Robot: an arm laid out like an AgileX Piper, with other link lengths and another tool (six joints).
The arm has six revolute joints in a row. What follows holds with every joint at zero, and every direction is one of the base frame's. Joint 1 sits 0.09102 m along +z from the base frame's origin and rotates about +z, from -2.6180 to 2.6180 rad. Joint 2 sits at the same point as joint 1 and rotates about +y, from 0.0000 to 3.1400 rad. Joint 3 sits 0.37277 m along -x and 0.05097 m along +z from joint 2 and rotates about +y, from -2.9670 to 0.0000 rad. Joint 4 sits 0.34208 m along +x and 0.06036 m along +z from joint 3 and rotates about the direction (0.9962, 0, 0.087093), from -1.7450 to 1.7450 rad. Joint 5 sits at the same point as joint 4 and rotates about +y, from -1.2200 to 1.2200 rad. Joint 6 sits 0.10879 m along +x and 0.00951 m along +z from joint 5 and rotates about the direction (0.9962, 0, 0.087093), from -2.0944 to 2.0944 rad. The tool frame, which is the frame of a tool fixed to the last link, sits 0.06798 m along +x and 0.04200 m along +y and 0.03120 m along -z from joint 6; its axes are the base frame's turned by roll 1.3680, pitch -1.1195 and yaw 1.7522 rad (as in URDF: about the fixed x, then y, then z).
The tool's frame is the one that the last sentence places.
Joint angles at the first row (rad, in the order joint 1, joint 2, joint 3, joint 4, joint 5, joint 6):
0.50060 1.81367 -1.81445 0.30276 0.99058 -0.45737
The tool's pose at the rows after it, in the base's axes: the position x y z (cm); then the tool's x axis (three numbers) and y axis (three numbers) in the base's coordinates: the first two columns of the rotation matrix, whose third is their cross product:
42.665 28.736 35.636 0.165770 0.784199 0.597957 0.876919 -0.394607 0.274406
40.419 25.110 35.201 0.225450 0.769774 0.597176 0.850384 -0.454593 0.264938
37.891 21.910 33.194 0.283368 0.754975 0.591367 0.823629 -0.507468 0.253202
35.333 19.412 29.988 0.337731 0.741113 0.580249 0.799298 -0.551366 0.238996
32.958 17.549 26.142 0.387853 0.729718 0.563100 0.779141 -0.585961 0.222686
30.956 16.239 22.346 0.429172 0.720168 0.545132 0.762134 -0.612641 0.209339
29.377 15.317 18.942 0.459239 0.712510 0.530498 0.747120 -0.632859 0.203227
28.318 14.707 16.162 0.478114 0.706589 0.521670 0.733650 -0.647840 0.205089
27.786 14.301 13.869 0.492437 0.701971 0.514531 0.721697 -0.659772 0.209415
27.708 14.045 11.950 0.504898 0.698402 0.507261 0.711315 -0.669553 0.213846
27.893 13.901 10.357 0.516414 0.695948 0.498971 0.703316 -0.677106 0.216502
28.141 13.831 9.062 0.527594 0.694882 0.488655 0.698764 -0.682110 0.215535
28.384 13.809 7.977 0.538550 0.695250 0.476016 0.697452 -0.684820 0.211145
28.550 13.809 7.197 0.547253 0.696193 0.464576 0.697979 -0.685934 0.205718
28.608 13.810 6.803 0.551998 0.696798 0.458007 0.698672 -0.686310 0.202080
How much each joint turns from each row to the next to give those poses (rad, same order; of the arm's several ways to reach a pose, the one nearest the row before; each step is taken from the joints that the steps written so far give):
-0.04571 -0.10785 0.11549 -0.01924 -0.00470 0.03424
-0.04685 -0.11177 0.15004 -0.00482 -0.03472 0.01613
-0.04264 -0.10650 0.17460 -0.00115 -0.05669 0.00748
-0.03249 -0.08899 0.17832 -0.00004 -0.07097 0.00521
-0.02246 -0.06443 0.16538 0.00016 -0.07550 0.00479
-0.01317 -0.03981 0.14042 0.00052 -0.07702 0.00478
-0.00632 -0.02068 0.11493 0.00114 -0.07904 0.00310
-0.00143 -0.00506 0.08713 0.00164 -0.07772 0.00150
-0.00005 0.01127 0.06167 0.00203 -0.07149 0.00080
0.00002 0.02546 0.04006 0.00235 -0.06356 0.00030
0.00001 0.03327 0.02352 0.00248 -0.05219 0.00017
-0.00001 0.03447 0.01197 0.00236 -0.03697 0.00008
-0.00001 0.03379 0.00435 0.00172 -0.02378 0.00007
-0.00001 0.02616 0.00052 0.00118 -0.01255 -0.00007
0.00002 0.01321 0.00000 0.00060 -0.00475 0.00006

